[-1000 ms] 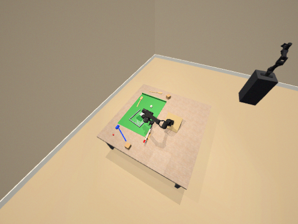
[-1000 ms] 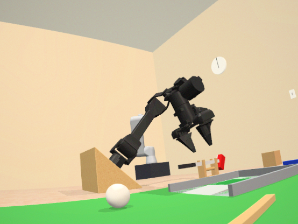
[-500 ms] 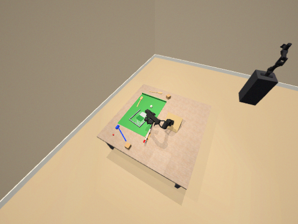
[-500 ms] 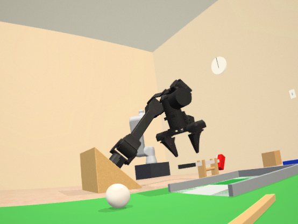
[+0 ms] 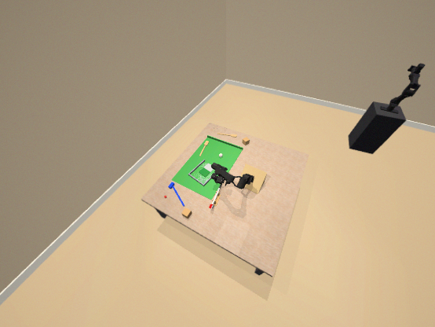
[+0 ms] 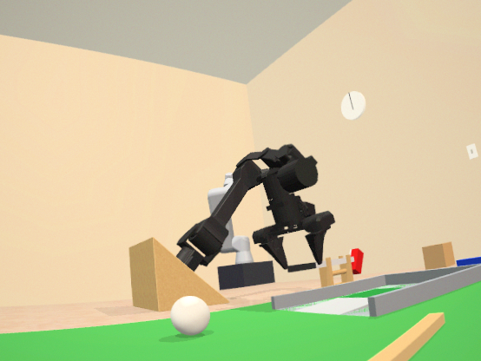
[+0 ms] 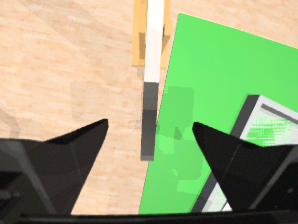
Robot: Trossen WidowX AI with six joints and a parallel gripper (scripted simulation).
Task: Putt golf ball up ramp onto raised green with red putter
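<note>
The red putter is 10 mm behind my gripper tip and 120 mm to the left of it. From my gripper tip the other things lie so: wooden rack 10 mm behind, 130 mm to the left, 30 mm below; white golf ball 160 mm ahead, 370 mm to the right, 40 mm below; grey frame 230 mm ahead, 90 mm to the right, 50 mm below.
</note>
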